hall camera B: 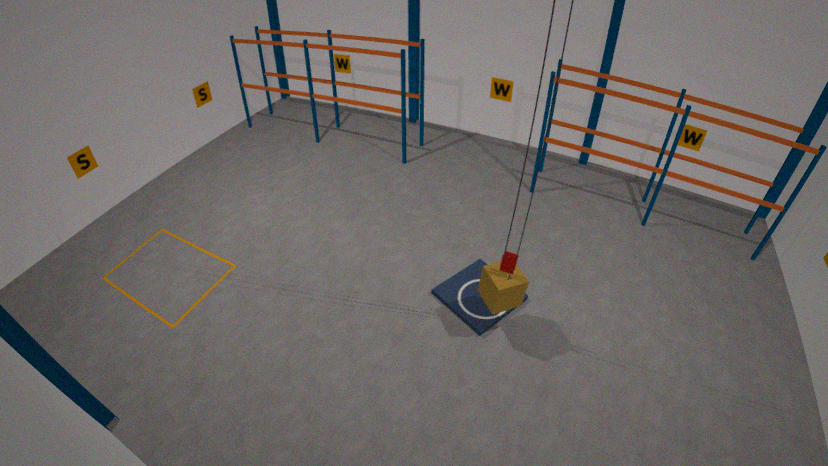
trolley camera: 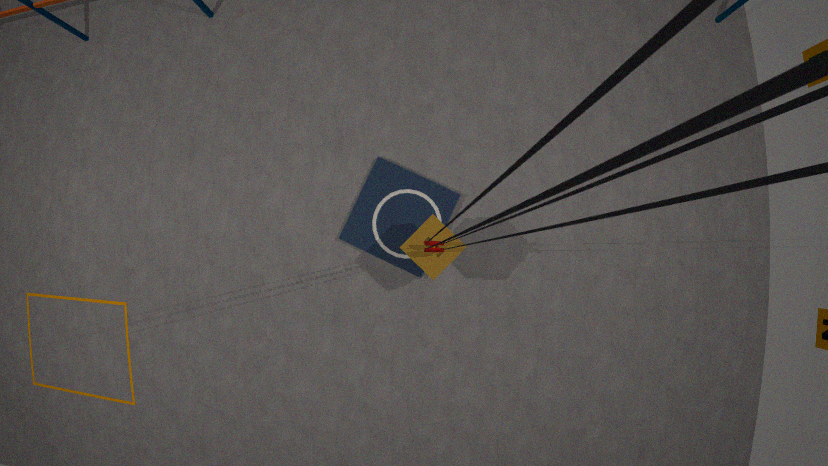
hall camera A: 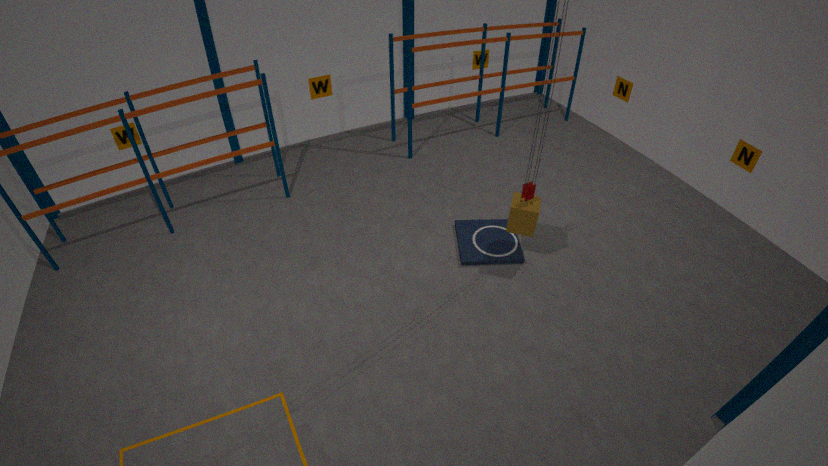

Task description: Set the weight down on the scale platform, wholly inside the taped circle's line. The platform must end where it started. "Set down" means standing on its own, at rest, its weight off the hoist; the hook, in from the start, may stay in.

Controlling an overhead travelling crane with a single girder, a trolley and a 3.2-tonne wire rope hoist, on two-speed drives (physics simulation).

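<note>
The yellow weight (hall camera A: 523, 221) (hall camera B: 501, 292) (trolley camera: 431, 266) hangs upright from my hook (hall camera A: 527, 200) (hall camera B: 509, 274) (trolley camera: 433, 246) under the red block, which is on slanting ropes. The hook is in the weight's top; its throat is too small to see. The blue scale platform (hall camera A: 465, 252) (hall camera B: 447, 291) (trolley camera: 376, 179) lies flat on the floor. The weight is above it, apart from it, with shadows on platform and floor. In the trolley view the weight overlaps the lower right of the white taped circle (hall camera A: 473, 240) (hall camera B: 458, 298) (trolley camera: 374, 222) and sticks out past the platform's edge.
One rack (hall camera A: 147, 173) (hall camera B: 666, 166) and another rack (hall camera A: 502, 86) (hall camera B: 403, 104) stand along the W wall, well away from the weight. An orange-yellow outlined rectangle (hall camera A: 201, 422) (hall camera B: 198, 247) (trolley camera: 76, 298) is marked on the floor.
</note>
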